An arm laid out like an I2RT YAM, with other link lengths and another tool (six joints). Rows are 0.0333 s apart.
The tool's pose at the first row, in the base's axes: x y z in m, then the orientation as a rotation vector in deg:
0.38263, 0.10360, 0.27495, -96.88, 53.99, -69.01
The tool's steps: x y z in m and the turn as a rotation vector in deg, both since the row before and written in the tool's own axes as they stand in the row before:
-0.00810, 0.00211, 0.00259, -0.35, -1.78, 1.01
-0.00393, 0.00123, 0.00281, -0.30, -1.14, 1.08
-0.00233, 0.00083, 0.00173, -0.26, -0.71, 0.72
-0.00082, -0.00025, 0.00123, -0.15, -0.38, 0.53
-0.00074, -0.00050, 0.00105, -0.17, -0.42, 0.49
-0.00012, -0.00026, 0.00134, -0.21, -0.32, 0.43
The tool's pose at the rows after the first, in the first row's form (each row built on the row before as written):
0.38281, 0.11069, 0.26981, -97.29, 53.92, -66.56
0.38422, 0.11446, 0.26687, -97.31, 54.24, -64.68
0.38505, 0.11672, 0.26505, -97.34, 54.52, -63.46
0.38599, 0.11786, 0.26478, -97.27, 54.79, -62.71
0.38681, 0.11897, 0.26481, -97.26, 55.01, -61.94
0.38806, 0.11952, 0.26471, -97.28, 55.28, -61.29

